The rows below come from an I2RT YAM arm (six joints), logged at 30 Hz.
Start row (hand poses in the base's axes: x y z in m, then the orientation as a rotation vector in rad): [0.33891, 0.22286, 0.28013, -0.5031, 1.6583, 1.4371]
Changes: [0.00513, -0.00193, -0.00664, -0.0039, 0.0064, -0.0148]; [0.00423, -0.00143, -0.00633, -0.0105, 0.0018, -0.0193]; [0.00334, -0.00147, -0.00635, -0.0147, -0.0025, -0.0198]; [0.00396, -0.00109, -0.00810, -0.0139, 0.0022, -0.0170]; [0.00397, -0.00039, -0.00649, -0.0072, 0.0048, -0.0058]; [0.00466, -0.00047, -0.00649, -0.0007, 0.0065, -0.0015]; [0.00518, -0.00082, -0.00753, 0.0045, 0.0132, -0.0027]
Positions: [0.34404, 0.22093, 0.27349, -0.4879, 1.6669, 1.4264]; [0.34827, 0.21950, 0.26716, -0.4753, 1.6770, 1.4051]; [0.35161, 0.21803, 0.26081, -0.4673, 1.6867, 1.3782]; [0.35557, 0.21694, 0.25271, -0.4585, 1.6993, 1.3560]; [0.35954, 0.21655, 0.24622, -0.4544, 1.7087, 1.3482]; [0.36420, 0.21608, 0.23973, -0.4495, 1.7145, 1.3494]; [0.36938, 0.21526, 0.23220, -0.4365, 1.7219, 1.3568]
